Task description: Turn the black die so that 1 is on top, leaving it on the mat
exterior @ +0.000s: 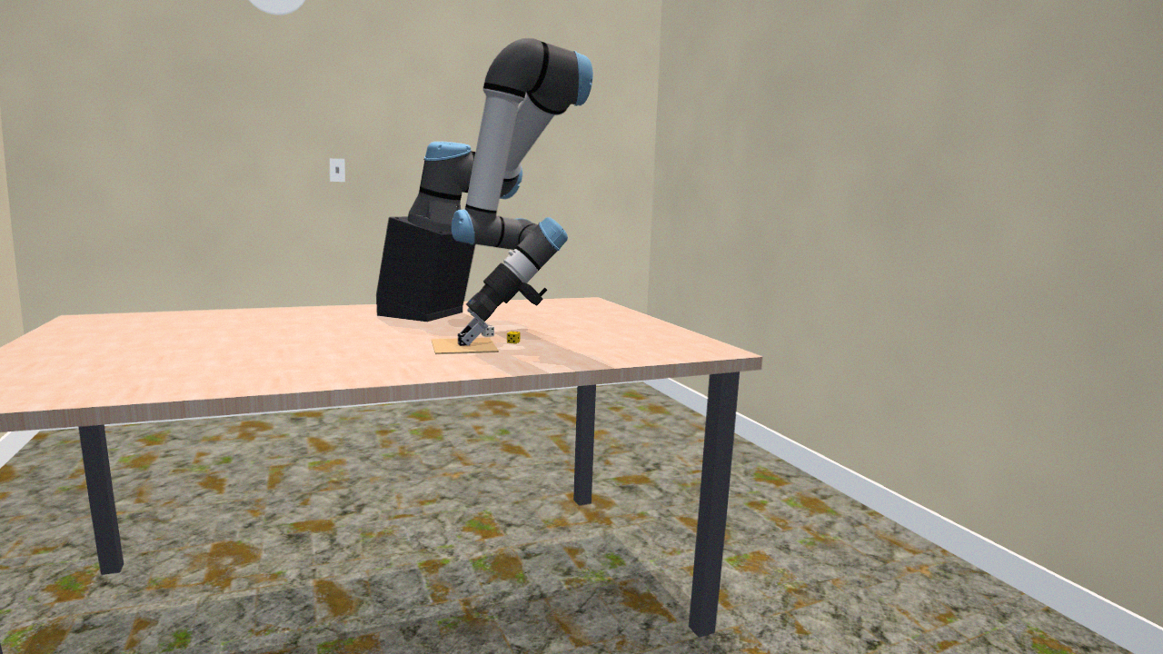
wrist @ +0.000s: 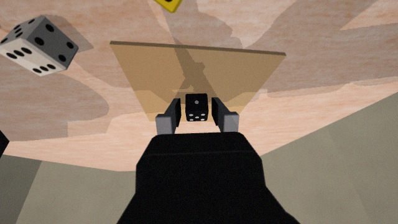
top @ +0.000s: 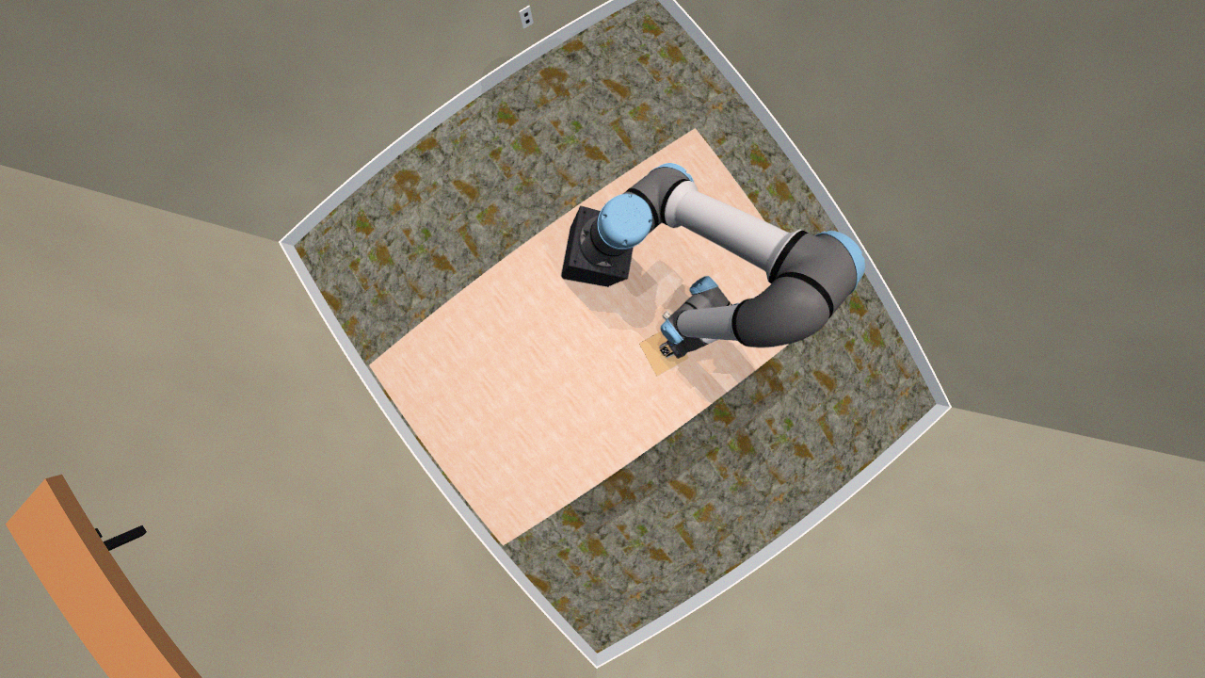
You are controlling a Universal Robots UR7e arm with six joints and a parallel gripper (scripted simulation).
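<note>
Right now the black die is 1 cm to the right of my hand and 1 cm below it. The rest, counted from my hand: tan mat: 1 cm to the right, 2 cm below; then white die: 10 cm behind, 8 cm to the left, 1 cm below; then yellow die: 11 cm to the left, 1 cm below.
</note>
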